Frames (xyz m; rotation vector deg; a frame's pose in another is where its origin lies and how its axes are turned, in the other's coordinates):
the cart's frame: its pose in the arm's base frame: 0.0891 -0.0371 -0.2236 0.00 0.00 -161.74
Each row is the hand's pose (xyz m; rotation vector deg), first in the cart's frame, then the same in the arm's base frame.
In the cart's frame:
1: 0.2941 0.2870 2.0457 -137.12 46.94 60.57
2: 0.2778 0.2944 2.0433 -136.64 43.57 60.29
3: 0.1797 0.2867 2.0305 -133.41 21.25 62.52
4: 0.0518 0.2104 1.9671 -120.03 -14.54 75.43
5: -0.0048 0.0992 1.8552 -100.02 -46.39 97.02
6: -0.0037 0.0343 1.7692 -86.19 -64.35 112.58
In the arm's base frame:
1: -0.1003 -0.4018 1.8221 22.19 128.89 -19.70
2: -0.0825 -0.4037 1.8197 19.36 128.69 -21.49
3: 0.0083 -0.3657 1.8069 -0.17 124.29 -28.55
4: 0.1058 -0.2531 1.7435 -30.15 104.90 -32.30
5: 0.1247 -0.1298 1.6316 -51.97 77.01 -23.38
6: 0.1034 -0.0685 1.5456 -61.13 59.29 -12.06

